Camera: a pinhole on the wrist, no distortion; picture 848 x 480 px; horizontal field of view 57.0 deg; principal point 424.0 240.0 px. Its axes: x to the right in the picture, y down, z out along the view. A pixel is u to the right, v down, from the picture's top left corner.
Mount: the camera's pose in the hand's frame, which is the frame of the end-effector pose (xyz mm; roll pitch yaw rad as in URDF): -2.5 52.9 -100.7 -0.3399 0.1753 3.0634
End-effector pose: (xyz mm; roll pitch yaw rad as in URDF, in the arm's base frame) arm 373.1 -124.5 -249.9 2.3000 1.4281 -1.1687
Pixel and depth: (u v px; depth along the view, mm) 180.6 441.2 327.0
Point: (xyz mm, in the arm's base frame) 237.8 62.5 -316.7
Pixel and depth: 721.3 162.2 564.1
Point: -7.4 98.9 22.0
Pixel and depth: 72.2 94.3 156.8
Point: 304.0 -131.9 -290.7
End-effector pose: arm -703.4 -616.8 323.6 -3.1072 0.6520 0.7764
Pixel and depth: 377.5 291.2 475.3
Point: -983.2 -692.5 100.6
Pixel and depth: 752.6 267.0 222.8
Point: -833.5 -714.7 337.9
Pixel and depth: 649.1 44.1 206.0
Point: -776.3 -740.3 305.5
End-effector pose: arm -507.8 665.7 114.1 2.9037 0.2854 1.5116
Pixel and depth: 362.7 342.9 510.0
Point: -604.9 502.9 -242.2
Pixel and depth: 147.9 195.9 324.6
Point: -496.6 647.0 -120.6
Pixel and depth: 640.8 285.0 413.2
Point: -553.3 405.9 -90.1
